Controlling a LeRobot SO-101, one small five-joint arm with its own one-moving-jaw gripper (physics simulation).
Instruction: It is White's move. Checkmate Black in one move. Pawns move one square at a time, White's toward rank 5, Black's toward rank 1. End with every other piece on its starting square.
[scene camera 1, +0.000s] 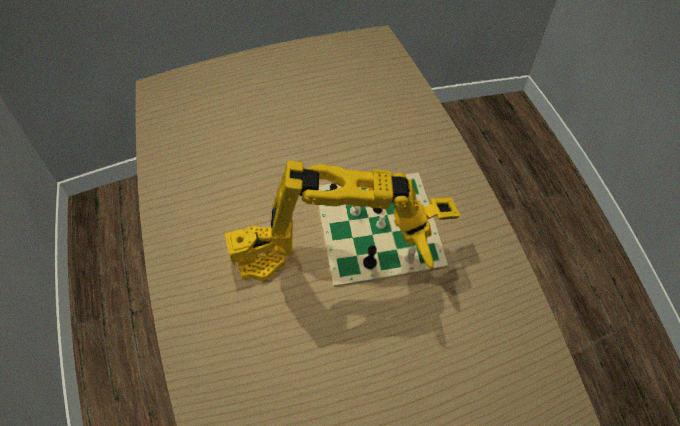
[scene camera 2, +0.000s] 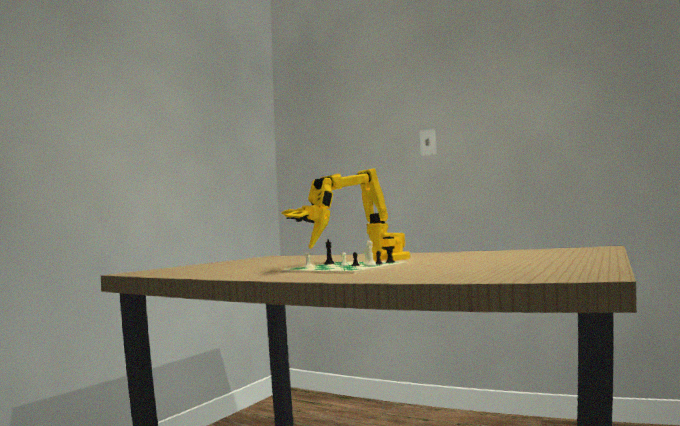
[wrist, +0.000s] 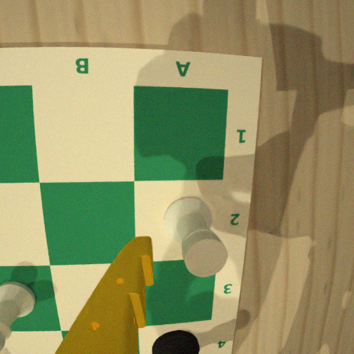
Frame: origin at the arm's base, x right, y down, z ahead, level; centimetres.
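Seen in the pictures: hand, tool point: (scene camera 1: 417, 235) (scene camera 2: 309, 246); arm's base, link origin: (scene camera 1: 268, 252) (scene camera 2: 387, 259).
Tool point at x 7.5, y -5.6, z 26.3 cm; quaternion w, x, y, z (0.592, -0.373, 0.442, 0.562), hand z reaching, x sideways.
Note:
Pixels of each thing's top centre, then the offset from my tool point to it. "pt": a spot on its surface instead. Level surfaces: height alone.
- white rook, top centre: (scene camera 1: 412, 249) (scene camera 2: 307, 253) dx +1.7, dy +1.6, dz -1.5 cm
- dark piece, top centre: (scene camera 1: 372, 246) dx +0.4, dy -1.4, dz -9.0 cm
- white board, surface spot: (scene camera 1: 334, 278) pt dx +1.4, dy +5.0, dz -16.1 cm
- wooden table, surface height: dy +5.6 cm
- tall black piece, surface spot: (scene camera 2: 328, 253) pt dx +0.2, dy +2.3, dz -8.5 cm
- tall white piece, top centre: (scene camera 2: 369, 238) dx -14.2, dy -1.4, dz -3.5 cm
The white rook (wrist: 204, 256) (scene camera 1: 411, 254) stands upright on A2. My gripper (scene camera 1: 440, 234) (scene camera 2: 297, 230) is fully open and empty, above the board's rank 1 side. In the wrist view its fixed jaw (wrist: 112, 305) shows left of the rook, apart from it; the moving jaw is out of the picture. A white piece (scene camera 1: 380, 222) (wrist: 15, 300) stands on C3. A dark piece (scene camera 1: 370, 259) (wrist: 175, 344) stands on A4; its lower part is cut off in the wrist view. A white piece (scene camera 1: 355, 210) stands on D4. The arm hides part of the far files in scene camera 1.
The green and white board (scene camera 1: 334, 278) (wrist: 245, 70) lies on the wooden table (scene camera 1: 225, 125) (scene camera 2: 451, 273). In scene camera 2 a tall black piece (scene camera 2: 328, 253), a tall white piece (scene camera 2: 369, 253) and small pawns stand under or near the arm. The arm's base is at the rank 5 side.

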